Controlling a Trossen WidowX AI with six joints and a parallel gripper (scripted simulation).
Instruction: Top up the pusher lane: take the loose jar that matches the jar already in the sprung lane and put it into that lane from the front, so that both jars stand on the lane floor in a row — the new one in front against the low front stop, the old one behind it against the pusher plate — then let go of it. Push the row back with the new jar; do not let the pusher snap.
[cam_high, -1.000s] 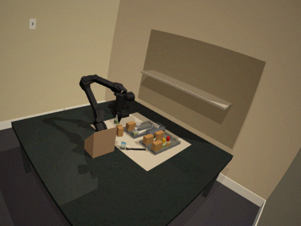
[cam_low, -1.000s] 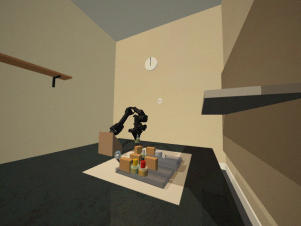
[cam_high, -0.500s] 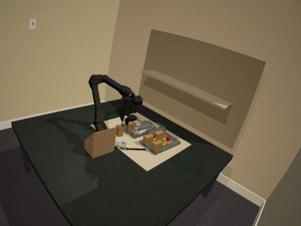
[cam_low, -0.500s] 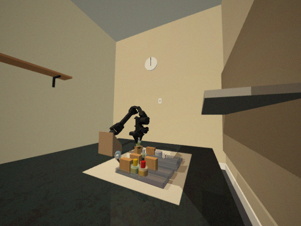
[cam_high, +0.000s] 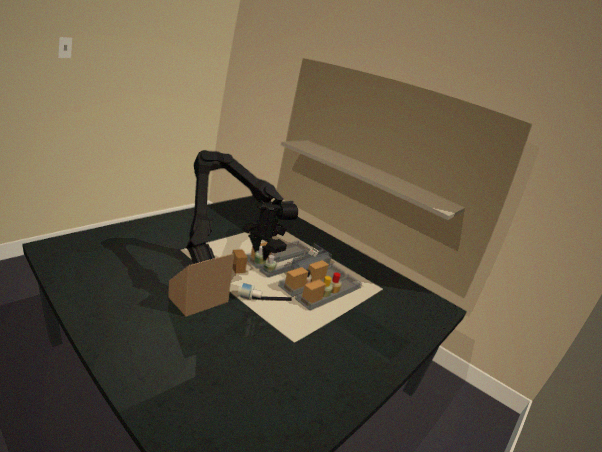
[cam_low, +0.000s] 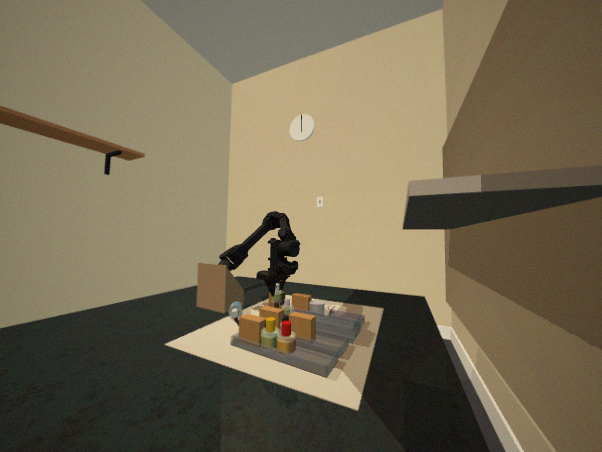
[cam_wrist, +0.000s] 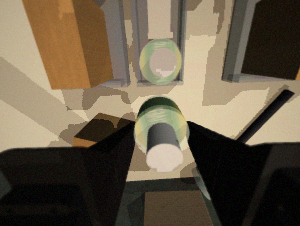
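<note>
The grey cylinder is 140 mm ahead of my gripper tip, 70 mm to the left of it and 50 mm below it. The rest, counted from my gripper tip: wall shelf (560 mm ahead, 290 mm above); then black pen (60 mm behind, 150 mm to the right, 80 mm below).
</note>
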